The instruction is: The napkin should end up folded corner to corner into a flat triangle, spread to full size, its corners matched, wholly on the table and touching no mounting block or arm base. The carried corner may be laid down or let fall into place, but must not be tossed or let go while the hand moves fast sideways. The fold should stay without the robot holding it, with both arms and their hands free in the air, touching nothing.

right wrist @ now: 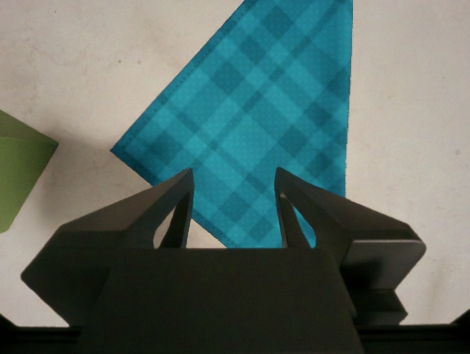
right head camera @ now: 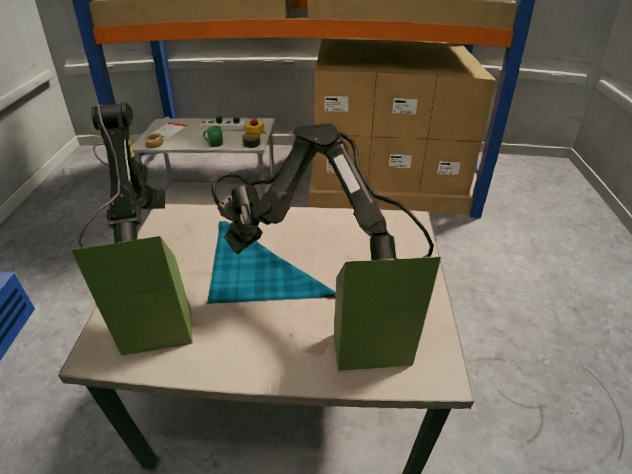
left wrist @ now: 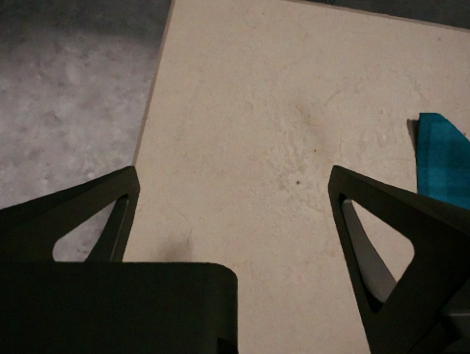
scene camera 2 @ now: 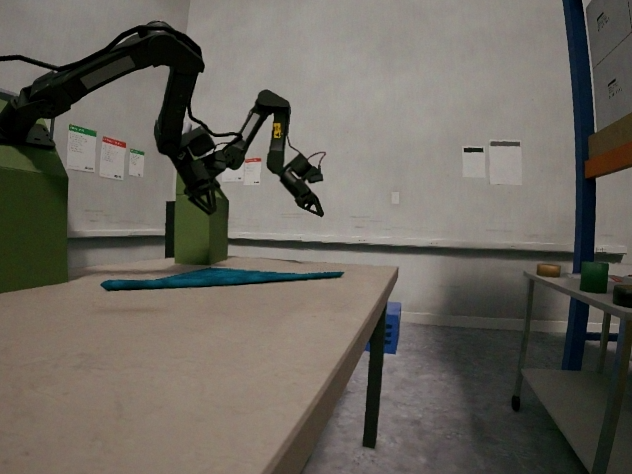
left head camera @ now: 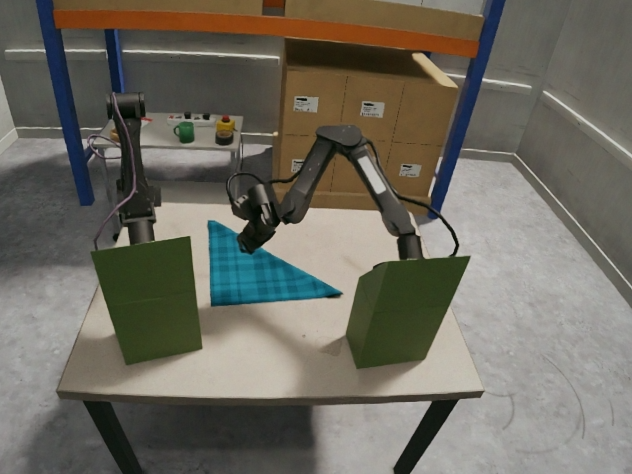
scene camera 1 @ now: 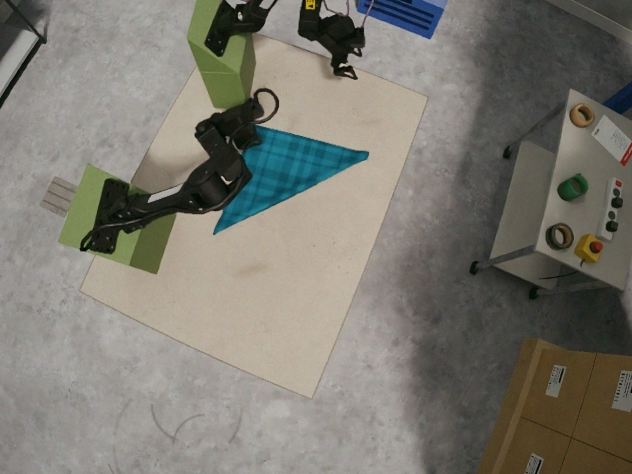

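Observation:
The teal plaid napkin (left head camera: 245,280) (right head camera: 255,280) (scene camera 1: 290,168) (scene camera 2: 219,277) (left wrist: 442,165) (right wrist: 250,120) lies on the table (left head camera: 245,367) as a broad triangle, nearly flat. Its square corner is near the left green block, with bare table between them. Its right tip in the left head view shows a thin dark edge beneath and lies apart from the right block. My right gripper (right wrist: 234,176) (scene camera 2: 209,208) is partly open and empty, in the air above the napkin. My left gripper (left wrist: 233,176) (scene camera 2: 320,213) (scene camera 1: 347,73) is wide open and empty, high above the table, off to the side of the napkin.
Two green mounting blocks (left head camera: 153,301) (left head camera: 408,311) carry the arm bases on the table's near side. Behind the table stand a small cart (right head camera: 204,147) with a green mug (right head camera: 214,136), and large cardboard boxes (right head camera: 377,122) under a shelf.

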